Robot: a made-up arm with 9 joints.
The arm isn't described. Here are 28 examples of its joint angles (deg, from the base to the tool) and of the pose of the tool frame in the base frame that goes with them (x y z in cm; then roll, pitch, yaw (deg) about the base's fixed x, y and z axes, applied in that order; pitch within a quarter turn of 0, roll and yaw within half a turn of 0).
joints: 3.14 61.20 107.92 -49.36 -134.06 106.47 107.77 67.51 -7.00
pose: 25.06 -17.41 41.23 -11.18 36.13 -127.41
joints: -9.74 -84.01 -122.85 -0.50 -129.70 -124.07 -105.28 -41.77 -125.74
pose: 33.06 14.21 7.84 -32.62 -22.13 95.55
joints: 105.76 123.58 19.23 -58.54 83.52 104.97 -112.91 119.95 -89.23
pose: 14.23 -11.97 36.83 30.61 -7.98 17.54
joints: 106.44 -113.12 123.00 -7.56 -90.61 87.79 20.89 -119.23 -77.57
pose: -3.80 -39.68 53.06 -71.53 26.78 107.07
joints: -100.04 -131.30 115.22 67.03 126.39 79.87 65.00 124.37 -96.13
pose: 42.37 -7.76 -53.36 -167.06 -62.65 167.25
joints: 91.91 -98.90 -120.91 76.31 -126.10 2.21 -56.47 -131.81 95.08
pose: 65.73 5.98 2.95 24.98 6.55 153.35
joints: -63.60 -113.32 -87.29 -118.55 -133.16 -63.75 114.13 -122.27 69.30
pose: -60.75 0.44 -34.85 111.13 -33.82 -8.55
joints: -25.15 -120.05 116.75 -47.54 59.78 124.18 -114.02 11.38 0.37
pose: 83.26 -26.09 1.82 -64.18 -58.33 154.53
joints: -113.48 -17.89 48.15 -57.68 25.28 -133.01 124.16 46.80 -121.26
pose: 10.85 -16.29 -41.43 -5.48 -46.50 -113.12
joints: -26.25 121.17 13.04 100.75 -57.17 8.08 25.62 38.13 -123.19
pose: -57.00 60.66 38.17 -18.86 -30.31 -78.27
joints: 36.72 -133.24 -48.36 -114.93 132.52 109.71 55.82 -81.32 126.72
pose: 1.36 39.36 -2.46 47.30 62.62 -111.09
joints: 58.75 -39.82 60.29 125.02 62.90 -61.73 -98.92 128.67 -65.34
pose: 13.91 -41.72 38.58 -142.89 10.36 145.40
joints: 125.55 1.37 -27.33 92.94 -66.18 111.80 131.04 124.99 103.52
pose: 27.84 -68.58 62.00 56.43 8.17 148.19
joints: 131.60 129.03 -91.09 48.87 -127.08 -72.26 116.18 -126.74 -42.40
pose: -3.40 -55.20 44.38 118.94 43.20 49.07
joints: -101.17 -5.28 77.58 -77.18 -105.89 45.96 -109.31 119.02 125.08
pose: -58.74 -41.46 -10.94 40.78 -6.23 -12.11
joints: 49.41 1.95 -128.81 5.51 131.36 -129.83 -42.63 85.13 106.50
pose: 80.04 22.56 62.62 -8.88 -43.86 -169.94
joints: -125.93 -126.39 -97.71 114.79 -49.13 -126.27 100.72 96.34 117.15
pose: -60.79 27.62 22.11 21.99 -7.47 -50.41
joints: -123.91 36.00 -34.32 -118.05 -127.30 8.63 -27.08 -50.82 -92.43
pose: -76.84 -11.90 18.23 44.31 37.67 -65.56
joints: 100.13 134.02 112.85 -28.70 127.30 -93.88 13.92 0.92 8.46
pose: -56.14 -21.72 34.96 -107.93 74.56 44.57
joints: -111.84 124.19 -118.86 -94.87 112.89 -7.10 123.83 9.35 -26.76
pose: -30.22 -33.10 -11.98 178.27 -27.42 104.62
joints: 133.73 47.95 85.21 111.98 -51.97 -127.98 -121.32 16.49 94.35
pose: 4.25 16.22 38.50 89.79 5.82 -164.18
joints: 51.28 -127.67 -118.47 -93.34 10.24 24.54 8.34 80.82 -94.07
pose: -14.46 49.32 40.83 10.16 3.30 -68.57
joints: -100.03 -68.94 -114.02 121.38 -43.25 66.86 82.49 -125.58 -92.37
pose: -83.85 53.74 -1.10 -20.74 -43.58 -53.80
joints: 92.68 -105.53 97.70 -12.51 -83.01 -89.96 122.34 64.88 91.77
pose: -1.74 32.52 4.49 -149.82 -74.21 -83.20
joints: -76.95 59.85 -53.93 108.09 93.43 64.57 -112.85 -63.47 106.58
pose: -86.53 -41.57 -16.75 -158.33 -18.84 -9.88
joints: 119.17 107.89 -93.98 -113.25 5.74 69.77 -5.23 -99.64 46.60
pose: 25.87 -10.45 23.87 -73.10 -4.78 -135.84
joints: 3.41 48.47 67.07 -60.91 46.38 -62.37 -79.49 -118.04 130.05
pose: 42.86 -59.16 29.58 -170.56 -29.91 162.75
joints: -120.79 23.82 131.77 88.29 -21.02 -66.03 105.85 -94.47 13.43
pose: -26.65 -0.96 17.92 17.16 22.48 -41.16
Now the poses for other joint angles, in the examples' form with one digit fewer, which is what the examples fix.
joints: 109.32 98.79 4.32 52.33 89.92 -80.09 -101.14 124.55 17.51
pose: -14.9 -19.8 30.5 17.0 6.4 -68.6
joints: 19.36 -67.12 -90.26 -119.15 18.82 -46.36 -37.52 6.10 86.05
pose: 73.0 25.5 15.0 -32.2 63.3 -71.8
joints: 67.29 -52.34 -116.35 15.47 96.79 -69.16 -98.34 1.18 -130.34
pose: 40.0 50.8 25.2 -139.8 -45.8 -9.6
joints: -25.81 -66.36 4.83 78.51 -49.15 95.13 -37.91 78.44 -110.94
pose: 121.2 -37.8 -12.5 61.5 -14.2 100.0
